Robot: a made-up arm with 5 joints. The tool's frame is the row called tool.
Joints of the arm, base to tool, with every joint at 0 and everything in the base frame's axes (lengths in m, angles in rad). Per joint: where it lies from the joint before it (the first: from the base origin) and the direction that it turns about. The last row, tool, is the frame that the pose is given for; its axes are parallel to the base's.
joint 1: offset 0 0 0.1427 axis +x
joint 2: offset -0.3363 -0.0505 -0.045 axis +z
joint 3: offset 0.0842 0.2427 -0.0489 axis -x
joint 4: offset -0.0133 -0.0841 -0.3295 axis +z
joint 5: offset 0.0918 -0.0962 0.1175 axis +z
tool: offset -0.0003 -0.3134 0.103
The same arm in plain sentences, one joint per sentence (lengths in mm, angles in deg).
The arm has five revolute joints in a row. What follows holds with every joint at zero, and every direction is one of the base frame's.
Joint 1 lies 142.7 mm along +z from the base frame's origin and turns about +x.
Joint 2 lies 336.3 mm along -x and 50.5 mm along -y and 45 mm along -z from joint 1 and turns about +z.
Joint 3 lies 84.2 mm along +x and 242.7 mm along +y and 48.9 mm along -z from joint 2 and turns about -x.
Joint 4 lies 13.3 mm along -x and 84.1 mm along -y and 329.5 mm along -z from joint 3 and turns about +z.
Joint 5 lies 91.8 mm along +x and 96.2 mm along -y and 117.5 mm along +z from joint 4 and turns about +z.
The tool frame, which is the frame that the pose is given for, lies 0.3 mm along -x and 313.4 mm along -y and 103 mm along +z from joint 5; its axes are parallel to the base frame's.

